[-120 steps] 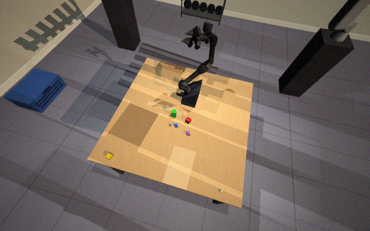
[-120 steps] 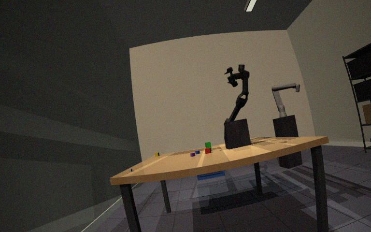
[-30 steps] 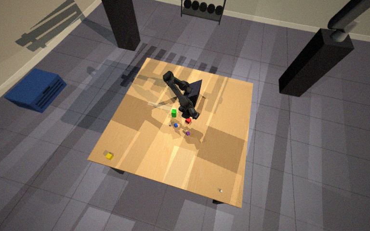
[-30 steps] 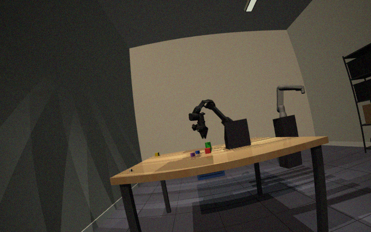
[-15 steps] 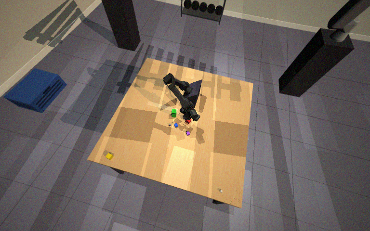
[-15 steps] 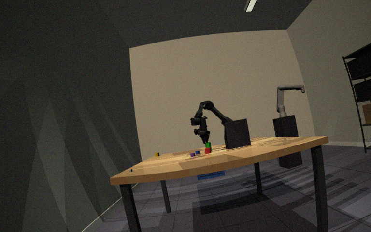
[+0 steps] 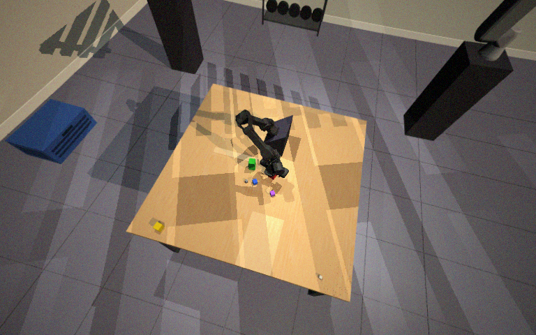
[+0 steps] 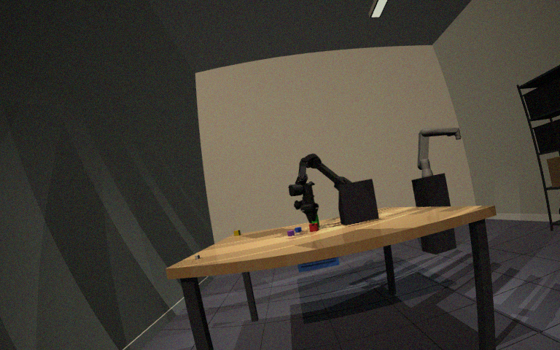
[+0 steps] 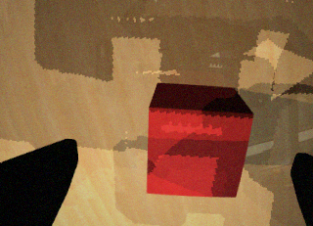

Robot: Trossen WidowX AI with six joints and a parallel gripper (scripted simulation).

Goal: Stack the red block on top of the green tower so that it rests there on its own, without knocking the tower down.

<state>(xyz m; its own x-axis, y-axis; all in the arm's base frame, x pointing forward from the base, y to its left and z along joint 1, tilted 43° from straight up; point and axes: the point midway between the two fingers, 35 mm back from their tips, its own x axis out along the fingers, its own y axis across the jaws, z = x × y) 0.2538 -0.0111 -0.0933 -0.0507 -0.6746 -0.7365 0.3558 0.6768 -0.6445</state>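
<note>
Right now the red block is 30 mm below my gripper tip. Also, from my gripper tip: small grey block: 80 mm ahead, 160 mm to the right, 40 mm below; blue block: 70 mm ahead, 110 mm to the right, 40 mm below; purple block: 130 mm ahead, 20 mm to the left, 40 mm below.
</note>
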